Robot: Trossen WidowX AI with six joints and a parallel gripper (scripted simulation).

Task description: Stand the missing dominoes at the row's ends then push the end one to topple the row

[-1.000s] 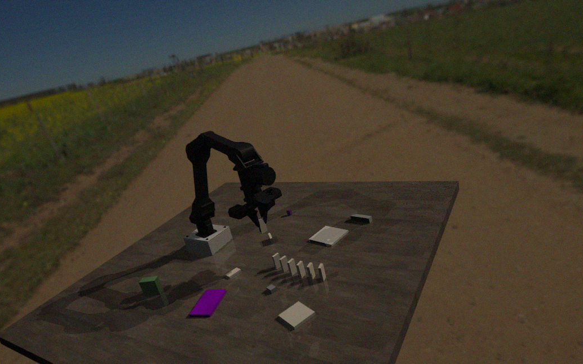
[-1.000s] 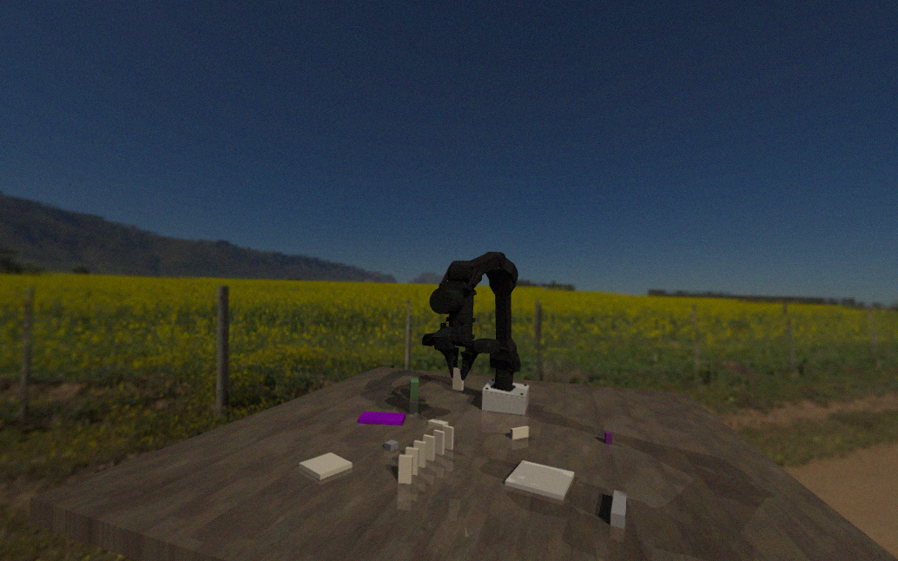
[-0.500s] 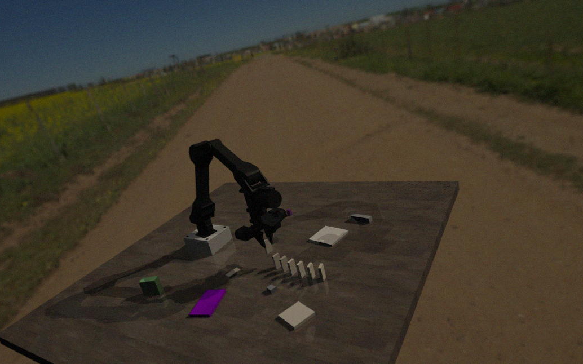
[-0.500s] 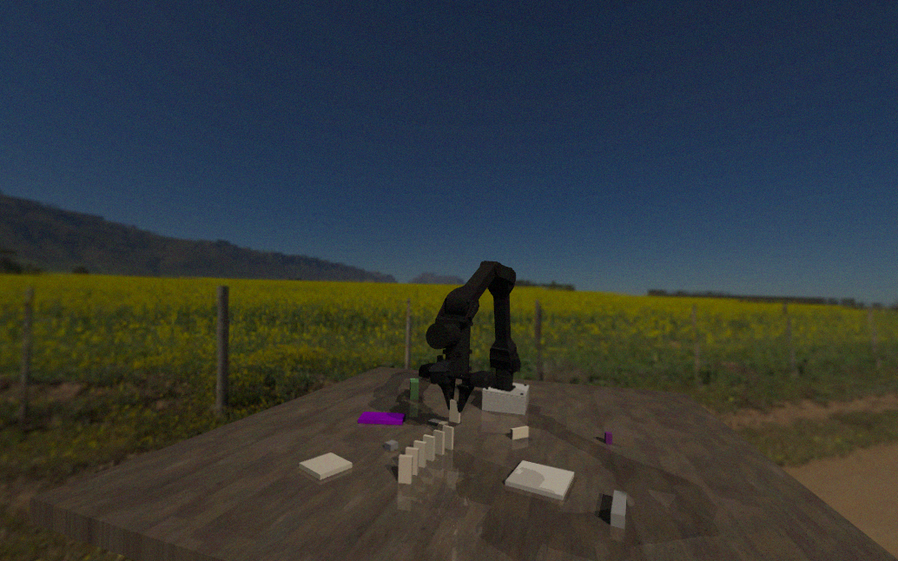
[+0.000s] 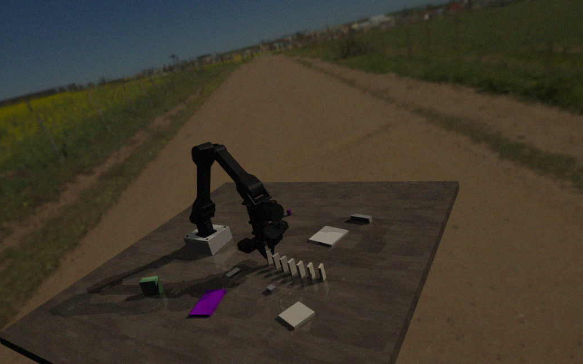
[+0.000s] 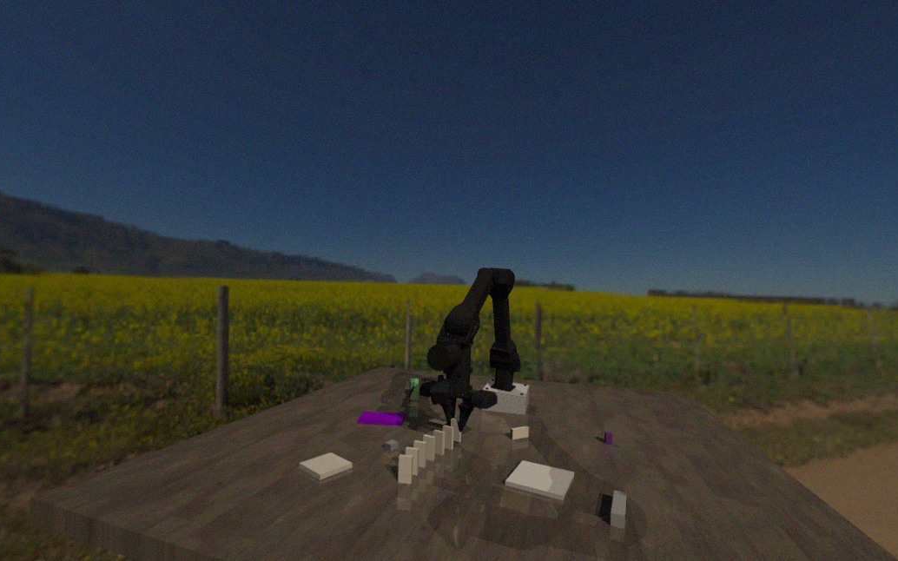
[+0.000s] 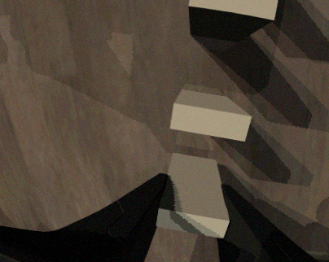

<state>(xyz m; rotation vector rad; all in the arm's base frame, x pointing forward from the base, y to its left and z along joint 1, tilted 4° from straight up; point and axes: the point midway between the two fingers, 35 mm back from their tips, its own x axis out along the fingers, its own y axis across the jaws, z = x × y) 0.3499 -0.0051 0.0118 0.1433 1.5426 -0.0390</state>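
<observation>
Now: the purple flat tile 50 mm behind my gripper tip, 250 mm to the right of it and 30 mm below it. Round my gripper tip: small purple cube (190 mm behind, 330 mm to the left, 20 mm below); then white flat plate (90 mm ahead, 220 mm to the left, 30 mm below); then small grey cube (110 mm ahead, 110 mm to the right, 30 mm below).
</observation>
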